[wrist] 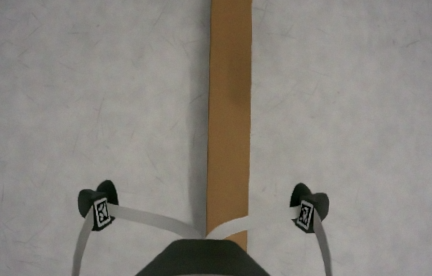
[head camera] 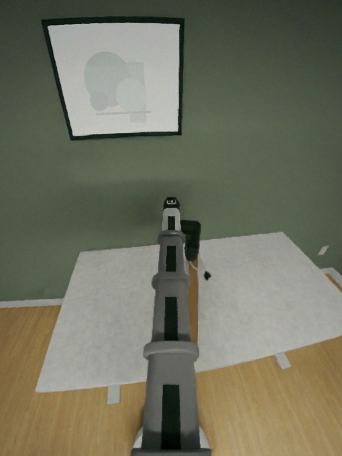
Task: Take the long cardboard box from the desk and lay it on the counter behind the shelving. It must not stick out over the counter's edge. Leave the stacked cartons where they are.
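Frame: origin at the robot's base, x down, y ahead, z right, level; centimetres.
Seen in the pictures: end effector, tool point: [wrist: 204,202] [head camera: 189,275].
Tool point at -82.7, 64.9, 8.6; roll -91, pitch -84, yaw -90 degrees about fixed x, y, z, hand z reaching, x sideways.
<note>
A point is followed by its place in that frame, as x, y, z.
The long cardboard box [head camera: 194,305] @[-74.3, 54.0, 10.9] [wrist: 229,120] @[-74.3, 72.1, 12.2] is a narrow brown strip lying on the pale grey desk top [head camera: 250,295] @[-69.2, 61.8, 42.2] [wrist: 100,125] @[-69.3, 73.3, -4.9]. In the head camera view the arm covers part of it; in the wrist view it runs from the top edge down to the gripper's body. My gripper [wrist: 204,206] @[-82.7, 64.9, 8.6] is open, pointing down over the box, with one fingertip well to each side of it. In the head camera view one dark fingertip shows right of the box and the other is hidden by the arm. The counter, the shelving and the stacked cartons do not show.
The telescoping arm [head camera: 171,320] @[-122.6, 24.0, 0.1] reaches over the middle of the desk. A green wall [head camera: 260,150] @[-130.0, 115.5, 51.6] with a framed picture [head camera: 115,80] @[-161.6, 103.9, -24.0] stands behind the desk. Wooden floor [head camera: 250,410] @[2.7, 20.5, 51.4] and two desk feet [head camera: 114,394] [head camera: 282,360] show at the near side.
</note>
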